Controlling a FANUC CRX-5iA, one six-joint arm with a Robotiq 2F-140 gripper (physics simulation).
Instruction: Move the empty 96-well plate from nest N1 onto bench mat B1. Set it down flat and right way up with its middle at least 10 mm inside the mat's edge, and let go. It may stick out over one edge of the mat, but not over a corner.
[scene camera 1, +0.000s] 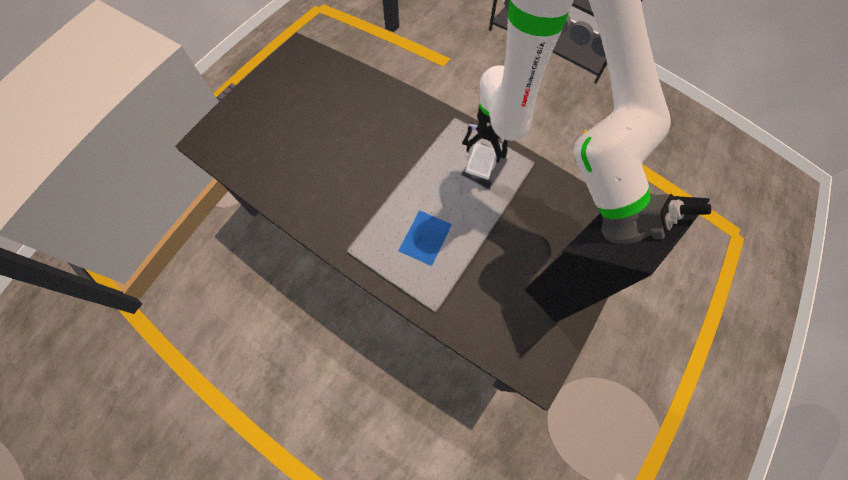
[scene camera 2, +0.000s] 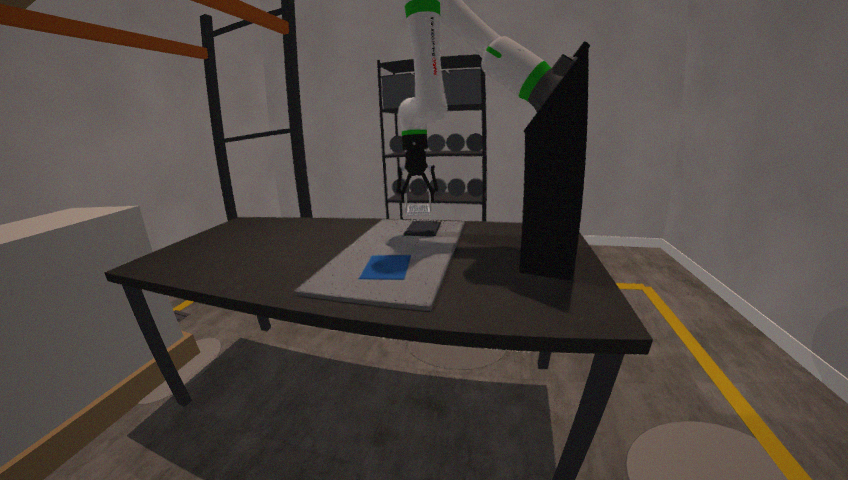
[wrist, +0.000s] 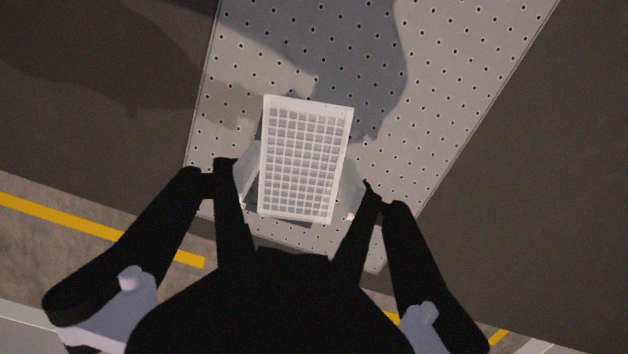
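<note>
You can find my gripper (scene camera 2: 418, 211) here, and I also see my gripper (scene camera 1: 481, 161) and again my gripper (wrist: 301, 162). There's a white 96-well plate (scene camera 1: 480, 164), and I see the plate (wrist: 303, 143) as well. I can see a blue bench mat (scene camera 1: 426, 235) too, and here's the mat (scene camera 2: 380, 267) again.
</note>
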